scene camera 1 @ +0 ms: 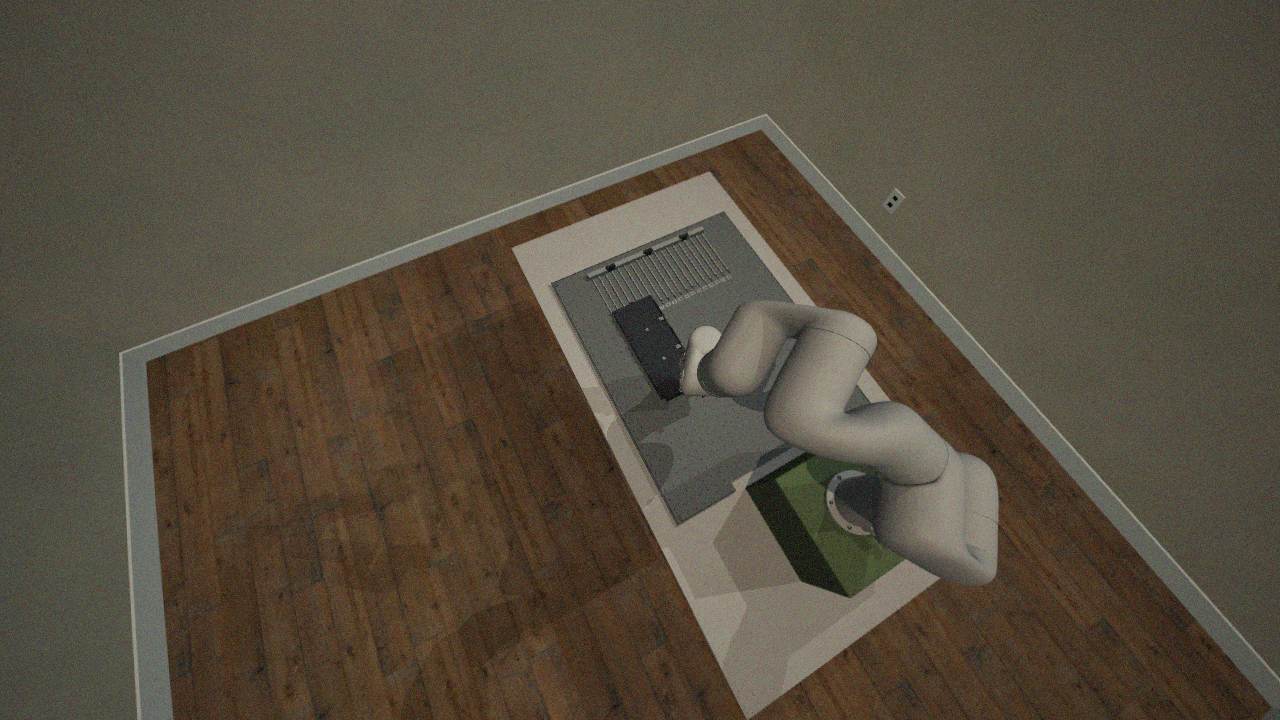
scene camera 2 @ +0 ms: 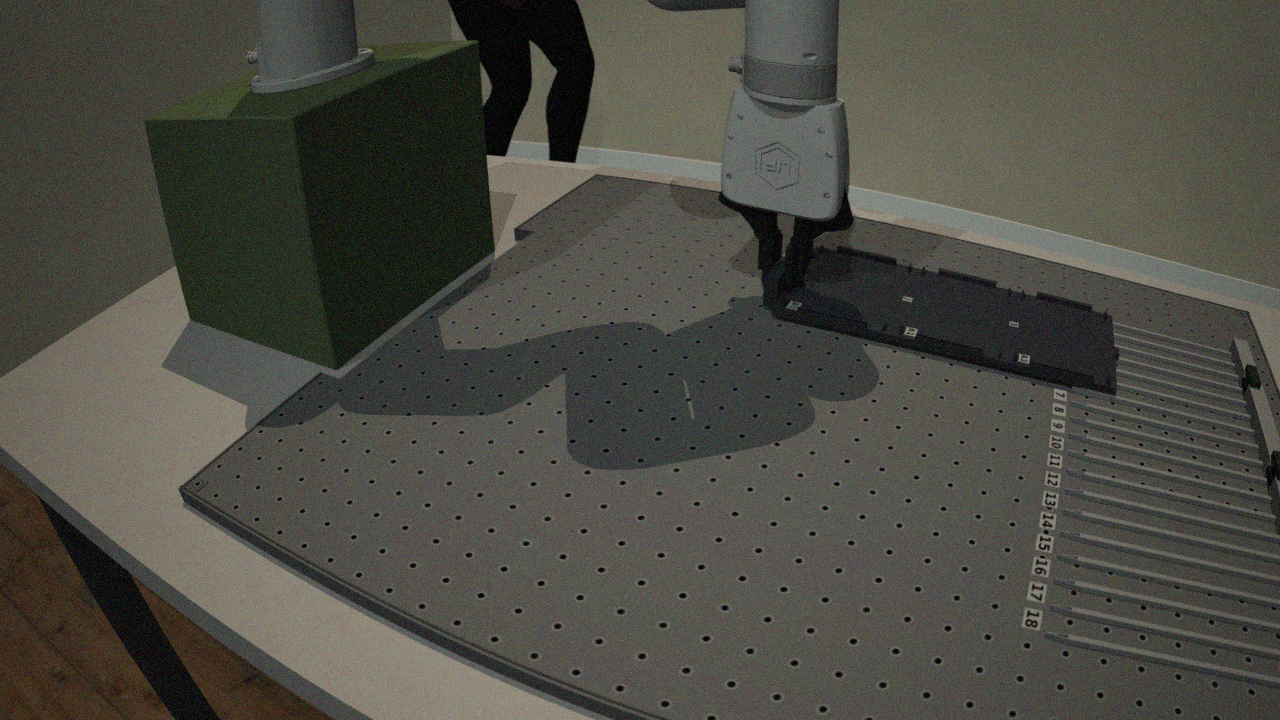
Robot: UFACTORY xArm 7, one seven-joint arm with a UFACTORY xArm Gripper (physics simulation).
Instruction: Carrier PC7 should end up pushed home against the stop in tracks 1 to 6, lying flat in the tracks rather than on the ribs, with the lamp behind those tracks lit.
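Places are measured from the arm's base along level axes (x ahead, y left, z up), in metres.
Where they show: gripper, between the fingertips: (scene camera 2: 781, 281); arm's base, origin of its link: (scene camera 1: 854, 501) (scene camera 2: 312, 74).
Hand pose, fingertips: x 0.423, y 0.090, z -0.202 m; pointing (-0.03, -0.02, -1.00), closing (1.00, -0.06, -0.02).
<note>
Each offset is from my fingertips to the top centre of the thing. "pt": to the spot under its first point.
The dark flat carrier {0.159 m ahead, 0.013 m left, 0.017 m up} (scene camera 1: 646, 338) (scene camera 2: 948, 308) lies low and looks level. Its front end covers the near ends of the lowest-numbered tracks, beside label 7 {pt 0.262 m ahead, 0.072 m right, 0.013 m down} (scene camera 2: 1060, 394); labels 1 to 6 are hidden. A stretch of ribs shows between it and the stop bar {pt 0.457 m ahead, 0.071 m right, 0.002 m up} (scene camera 1: 629, 259) (scene camera 2: 1262, 420). Whether it sits in the tracks or on the ribs cannot be told. My gripper (scene camera 2: 780, 291) is shut on the carrier's rear end; in scene camera 1 the arm hides its fingers. A small dark block {pt 0.456 m ahead, 0.005 m right, 0.006 m up} (scene camera 1: 611, 267) (scene camera 2: 1251, 376) at the stop, possibly the lamp, shows no light.
More ribbed tracks (scene camera 1: 702, 261) (scene camera 2: 1163, 535) run beside the carrier, labelled up to 18. Two more dark blocks (scene camera 1: 648, 251) (scene camera 1: 683, 237) sit along the stop. The green base block (scene camera 1: 796, 537) (scene camera 2: 393, 214) stands at the other end. A person's legs (scene camera 2: 568, 80) show behind the table.
</note>
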